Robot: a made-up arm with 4 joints. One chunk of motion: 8 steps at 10 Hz.
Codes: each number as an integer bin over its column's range. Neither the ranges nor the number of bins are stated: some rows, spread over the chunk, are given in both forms.
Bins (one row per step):
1: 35 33 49 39 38 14
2: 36 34 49 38 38 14
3: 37 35 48 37 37 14
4: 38 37 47 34 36 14
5: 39 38 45 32 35 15
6: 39 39 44 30 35 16
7: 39 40 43 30 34 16
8: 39 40 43 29 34 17
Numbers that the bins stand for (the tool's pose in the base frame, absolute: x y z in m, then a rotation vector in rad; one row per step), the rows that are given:
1: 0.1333 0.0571 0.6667 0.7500 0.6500 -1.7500
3: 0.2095 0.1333 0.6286 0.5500 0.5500 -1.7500
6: 0.2857 0.2857 0.4762 -0.1500 0.3500 -1.5500
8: 0.2857 0.3238 0.4381 -0.2500 0.2500 -1.4500
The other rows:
2: 0.1714 0.0952 0.6667 0.6500 0.6500 -1.7500
4: 0.2476 0.2095 0.5905 0.2500 0.4500 -1.7500
5: 0.2857 0.2476 0.5143 0.0500 0.3500 -1.6500
7: 0.2857 0.3238 0.4381 -0.1500 0.2500 -1.5500

